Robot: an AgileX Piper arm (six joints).
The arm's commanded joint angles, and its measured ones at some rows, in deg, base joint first. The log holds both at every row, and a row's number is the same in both.
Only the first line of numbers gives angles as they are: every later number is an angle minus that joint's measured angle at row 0.
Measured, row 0:
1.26 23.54 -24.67 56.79 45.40 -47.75
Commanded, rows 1 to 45:
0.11 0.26 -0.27 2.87 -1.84 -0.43
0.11 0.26 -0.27 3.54 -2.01 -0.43
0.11 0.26 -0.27 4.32 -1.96 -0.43
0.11 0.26 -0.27 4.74 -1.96 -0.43
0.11 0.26 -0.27 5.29 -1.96 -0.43
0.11 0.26 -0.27 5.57 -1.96 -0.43
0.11 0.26 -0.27 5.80 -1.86 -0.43
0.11 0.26 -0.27 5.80 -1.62 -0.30
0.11 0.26 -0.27 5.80 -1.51 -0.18
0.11 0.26 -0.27 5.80 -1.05 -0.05
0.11 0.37 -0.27 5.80 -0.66 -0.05
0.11 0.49 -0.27 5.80 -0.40 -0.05
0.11 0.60 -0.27 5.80 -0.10 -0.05
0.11 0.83 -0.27 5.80 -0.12 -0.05
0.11 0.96 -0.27 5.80 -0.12 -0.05
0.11 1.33 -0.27 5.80 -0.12 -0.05
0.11 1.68 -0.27 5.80 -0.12 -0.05
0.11 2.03 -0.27 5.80 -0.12 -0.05
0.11 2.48 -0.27 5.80 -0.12 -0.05
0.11 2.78 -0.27 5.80 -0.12 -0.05
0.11 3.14 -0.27 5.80 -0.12 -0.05
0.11 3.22 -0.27 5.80 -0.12 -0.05
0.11 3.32 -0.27 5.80 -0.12 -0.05
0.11 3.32 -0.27 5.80 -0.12 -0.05
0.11 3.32 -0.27 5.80 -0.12 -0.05
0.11 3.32 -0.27 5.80 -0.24 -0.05
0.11 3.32 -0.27 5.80 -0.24 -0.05
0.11 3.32 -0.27 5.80 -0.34 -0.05
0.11 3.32 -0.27 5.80 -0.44 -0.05
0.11 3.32 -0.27 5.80 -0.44 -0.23
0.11 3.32 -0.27 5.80 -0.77 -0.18
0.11 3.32 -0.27 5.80 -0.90 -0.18
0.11 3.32 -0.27 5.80 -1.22 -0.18
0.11 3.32 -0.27 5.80 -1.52 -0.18
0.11 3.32 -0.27 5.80 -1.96 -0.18
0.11 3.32 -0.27 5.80 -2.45 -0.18
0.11 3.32 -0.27 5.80 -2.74 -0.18
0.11 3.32 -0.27 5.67 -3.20 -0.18
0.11 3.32 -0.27 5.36 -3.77 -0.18
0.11 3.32 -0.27 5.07 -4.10 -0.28
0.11 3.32 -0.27 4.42 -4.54 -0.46
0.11 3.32 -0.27 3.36 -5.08 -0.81
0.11 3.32 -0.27 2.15 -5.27 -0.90
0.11 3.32 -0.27 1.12 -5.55 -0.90
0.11 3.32 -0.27 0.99 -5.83 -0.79
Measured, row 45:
0.00 3.13 0.00 3.40 -4.17 -0.12
